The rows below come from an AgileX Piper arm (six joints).
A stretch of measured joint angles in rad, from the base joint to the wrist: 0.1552 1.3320 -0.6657 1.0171 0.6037 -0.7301; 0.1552 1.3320 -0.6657 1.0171 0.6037 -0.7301; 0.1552 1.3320 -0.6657 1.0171 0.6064 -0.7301; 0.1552 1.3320 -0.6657 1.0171 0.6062 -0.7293; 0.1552 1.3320 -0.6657 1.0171 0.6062 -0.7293; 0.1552 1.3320 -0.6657 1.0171 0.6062 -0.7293; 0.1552 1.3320 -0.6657 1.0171 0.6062 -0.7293; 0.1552 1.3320 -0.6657 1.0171 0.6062 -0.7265; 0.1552 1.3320 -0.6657 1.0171 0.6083 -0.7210; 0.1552 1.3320 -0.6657 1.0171 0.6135 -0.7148; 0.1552 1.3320 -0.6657 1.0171 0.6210 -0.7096; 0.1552 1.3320 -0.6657 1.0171 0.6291 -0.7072; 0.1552 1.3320 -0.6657 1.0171 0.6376 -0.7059; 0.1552 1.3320 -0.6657 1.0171 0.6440 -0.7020; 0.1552 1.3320 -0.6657 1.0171 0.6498 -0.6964; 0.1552 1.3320 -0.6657 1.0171 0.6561 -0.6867; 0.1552 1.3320 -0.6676 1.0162 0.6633 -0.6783
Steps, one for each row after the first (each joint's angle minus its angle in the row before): 0.0000 0.0000 0.0000 0.0000 0.0000 0.0000; 0.0000 0.0000 0.0000 0.0000 0.0027 0.0000; 0.0000 0.0000 0.0000 0.0000 -0.0002 0.0008; 0.0000 0.0000 0.0000 0.0000 0.0000 0.0000; 0.0000 0.0000 0.0000 0.0000 0.0000 0.0000; 0.0000 0.0000 0.0000 0.0000 0.0000 0.0000; 0.0000 0.0000 0.0000 0.0000 0.0000 0.0028; 0.0000 0.0000 0.0000 0.0000 0.0021 0.0055; 0.0000 0.0000 0.0000 0.0000 0.0052 0.0062; 0.0000 0.0000 0.0000 0.0000 0.0075 0.0052; 0.0000 0.0000 0.0000 0.0000 0.0081 0.0024; 0.0000 0.0000 0.0000 0.0000 0.0085 0.0013; 0.0000 0.0000 0.0000 0.0000 0.0064 0.0039; 0.0000 0.0000 0.0000 0.0000 0.0058 0.0056; 0.0000 0.0000 0.0000 0.0000 0.0063 0.0097; 0.0000 0.0000 -0.0019 -0.0009 0.0072 0.0084
